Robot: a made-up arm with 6 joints. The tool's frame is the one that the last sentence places.
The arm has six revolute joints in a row. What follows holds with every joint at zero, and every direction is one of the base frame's. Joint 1 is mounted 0.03 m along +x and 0.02 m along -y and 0.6 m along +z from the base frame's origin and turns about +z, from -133.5 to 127.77 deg. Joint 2 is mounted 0.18 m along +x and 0.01 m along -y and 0.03 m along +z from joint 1 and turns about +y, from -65.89 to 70.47 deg. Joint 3 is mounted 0.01 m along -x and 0.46 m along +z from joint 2 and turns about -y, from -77.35 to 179.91 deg. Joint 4 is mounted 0.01 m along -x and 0.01 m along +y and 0.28 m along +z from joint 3 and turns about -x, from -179.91 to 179.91 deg. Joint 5 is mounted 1.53 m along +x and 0.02 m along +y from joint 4 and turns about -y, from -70.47 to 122.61 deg. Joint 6 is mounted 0.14 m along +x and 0.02 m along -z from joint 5 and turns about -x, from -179.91 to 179.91 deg. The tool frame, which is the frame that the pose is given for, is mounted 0.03 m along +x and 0.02 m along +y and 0.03 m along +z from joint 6; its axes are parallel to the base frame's.
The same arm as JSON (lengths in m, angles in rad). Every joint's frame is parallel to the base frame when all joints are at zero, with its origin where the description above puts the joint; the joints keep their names.
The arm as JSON. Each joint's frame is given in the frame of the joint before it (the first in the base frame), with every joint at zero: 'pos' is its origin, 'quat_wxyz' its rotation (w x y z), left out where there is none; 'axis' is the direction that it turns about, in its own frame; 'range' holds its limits. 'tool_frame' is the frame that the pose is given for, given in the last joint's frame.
{"length_unit": "m", "angle_unit": "rad", "joints": [{"joint": "joint 1", "pos": [0.03, -0.02, 0.6], "axis": "+z", "range": [-2.33, 2.23]}, {"joint": "joint 2", "pos": [0.18, -0.01, 0.03], "axis": "+y", "range": [-1.15, 1.2299]}, {"joint": "joint 3", "pos": [-0.01, 0.0, 0.46], "axis": "-y", "range": [-1.35, 3.14]}, {"joint": "joint 4", "pos": [-0.01, 0.01, 0.28], "axis": "-x", "range": [-3.14, 3.14]}, {"joint": "joint 5", "pos": [1.53, 0.02, 0.0], "axis": "-y", "range": [-1.2299, 2.1399]}, {"joint": "joint 6", "pos": [0.14, 0.0, -0.02], "axis": "-x", "range": [-3.14, 3.14]}], "tool_frame": {"pos": [0.03, 0.02, 0.03]}}
